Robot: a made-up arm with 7 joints. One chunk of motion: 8 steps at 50 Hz.
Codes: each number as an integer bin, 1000 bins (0 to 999) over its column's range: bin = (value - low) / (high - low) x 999, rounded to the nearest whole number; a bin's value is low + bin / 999 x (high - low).
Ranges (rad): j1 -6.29..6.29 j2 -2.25..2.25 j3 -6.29..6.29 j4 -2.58..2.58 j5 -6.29..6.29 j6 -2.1..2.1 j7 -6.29..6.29
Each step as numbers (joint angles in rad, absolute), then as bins.
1 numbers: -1.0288 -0.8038 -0.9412 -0.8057 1.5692 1.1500 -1.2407
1 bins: 418 321 425 344 624 773 401
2 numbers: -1.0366 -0.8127 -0.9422 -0.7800 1.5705 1.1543 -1.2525
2 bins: 417 319 425 348 624 774 400
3 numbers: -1.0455 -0.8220 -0.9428 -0.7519 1.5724 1.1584 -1.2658
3 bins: 416 317 425 354 624 775 399
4 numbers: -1.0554 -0.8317 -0.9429 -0.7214 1.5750 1.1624 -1.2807
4 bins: 416 315 425 360 625 776 398
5 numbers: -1.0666 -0.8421 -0.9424 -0.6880 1.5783 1.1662 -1.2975
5 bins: 415 313 425 366 625 777 396
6 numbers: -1.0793 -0.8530 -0.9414 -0.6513 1.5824 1.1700 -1.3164
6 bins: 414 310 425 373 625 778 395
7 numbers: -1.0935 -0.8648 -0.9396 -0.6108 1.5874 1.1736 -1.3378
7 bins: 413 308 425 381 626 779 393
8 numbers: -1.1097 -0.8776 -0.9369 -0.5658 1.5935 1.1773 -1.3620
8 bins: 411 305 425 390 626 780 391
